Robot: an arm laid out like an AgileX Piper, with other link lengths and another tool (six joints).
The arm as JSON. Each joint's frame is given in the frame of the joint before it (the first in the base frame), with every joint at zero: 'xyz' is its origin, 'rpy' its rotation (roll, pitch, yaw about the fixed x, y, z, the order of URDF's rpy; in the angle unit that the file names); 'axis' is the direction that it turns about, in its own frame. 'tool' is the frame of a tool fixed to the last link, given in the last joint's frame.
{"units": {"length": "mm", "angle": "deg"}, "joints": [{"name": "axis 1", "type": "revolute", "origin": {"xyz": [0.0, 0.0, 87.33], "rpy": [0.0, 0.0, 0.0]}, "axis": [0.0, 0.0, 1.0]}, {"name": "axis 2", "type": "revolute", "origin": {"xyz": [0.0, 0.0, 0.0], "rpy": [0.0, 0.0, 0.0]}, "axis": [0.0, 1.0, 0.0]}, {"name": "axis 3", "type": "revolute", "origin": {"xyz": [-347.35, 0.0, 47.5], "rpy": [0.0, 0.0, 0.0]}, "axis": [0.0, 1.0, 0.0]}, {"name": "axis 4", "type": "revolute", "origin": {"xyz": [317.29, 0.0, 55.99], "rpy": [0.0, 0.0, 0.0]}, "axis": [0.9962, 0.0, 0.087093]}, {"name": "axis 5", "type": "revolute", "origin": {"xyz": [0.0, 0.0, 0.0], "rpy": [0.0, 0.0, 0.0]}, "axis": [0.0, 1.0, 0.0]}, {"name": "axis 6", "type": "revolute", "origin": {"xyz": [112.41, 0.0, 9.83], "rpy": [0.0, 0.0, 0.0]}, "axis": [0.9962, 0.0, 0.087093]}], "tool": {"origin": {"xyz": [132.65, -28.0, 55.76], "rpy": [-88.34, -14.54, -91.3]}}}
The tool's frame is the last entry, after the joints.
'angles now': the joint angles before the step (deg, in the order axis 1, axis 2, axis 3, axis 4, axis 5, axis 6). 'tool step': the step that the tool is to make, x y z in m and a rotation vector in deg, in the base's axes. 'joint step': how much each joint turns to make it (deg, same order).
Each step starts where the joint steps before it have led.
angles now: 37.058, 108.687, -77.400, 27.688, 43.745, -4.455
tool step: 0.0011, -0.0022, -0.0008, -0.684, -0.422, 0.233
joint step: 0.007, 0.003, 0.003, -0.992, -0.008, 0.241
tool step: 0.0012, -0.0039, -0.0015, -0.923, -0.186, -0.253
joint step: -0.007, -0.003, 0.006, -1.396, 0.103, 1.031
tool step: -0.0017, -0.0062, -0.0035, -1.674, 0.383, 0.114
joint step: 0.006, -0.004, -0.007, -1.963, 1.046, 1.293
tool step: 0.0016, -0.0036, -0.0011, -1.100, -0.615, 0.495
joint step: -0.010, 0.009, -0.004, -1.500, 0.115, 0.222
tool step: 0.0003, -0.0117, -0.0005, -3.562, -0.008, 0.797
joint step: 0.001, -0.004, -0.971, -4.378, 2.758, 2.126
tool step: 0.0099, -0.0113, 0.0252, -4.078, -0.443, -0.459
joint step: 0.004, -0.003, -5.588, -6.008, 7.010, 4.666
